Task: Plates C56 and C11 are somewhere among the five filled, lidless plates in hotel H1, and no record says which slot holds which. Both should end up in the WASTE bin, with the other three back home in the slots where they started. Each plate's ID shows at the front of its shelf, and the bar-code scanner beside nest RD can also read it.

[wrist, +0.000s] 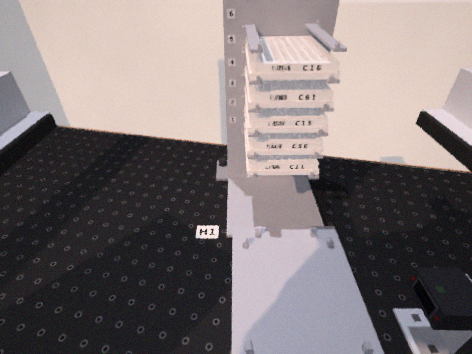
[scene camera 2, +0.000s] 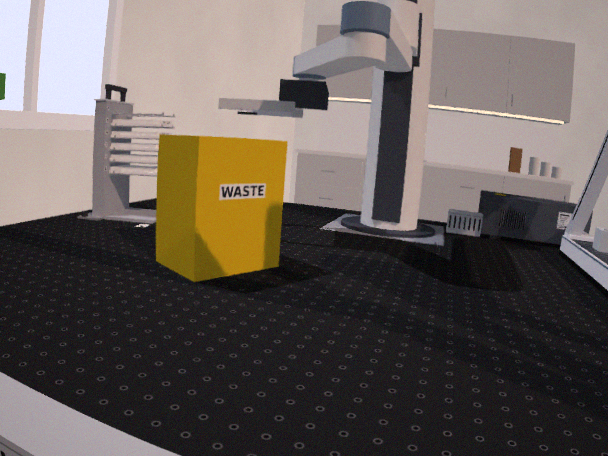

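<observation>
A dark grey box (scene camera 2: 543, 218) is visible, as is the gripper (scene camera 2: 229, 106); the gripper also appears in the wrist view (wrist: 235, 98).
</observation>
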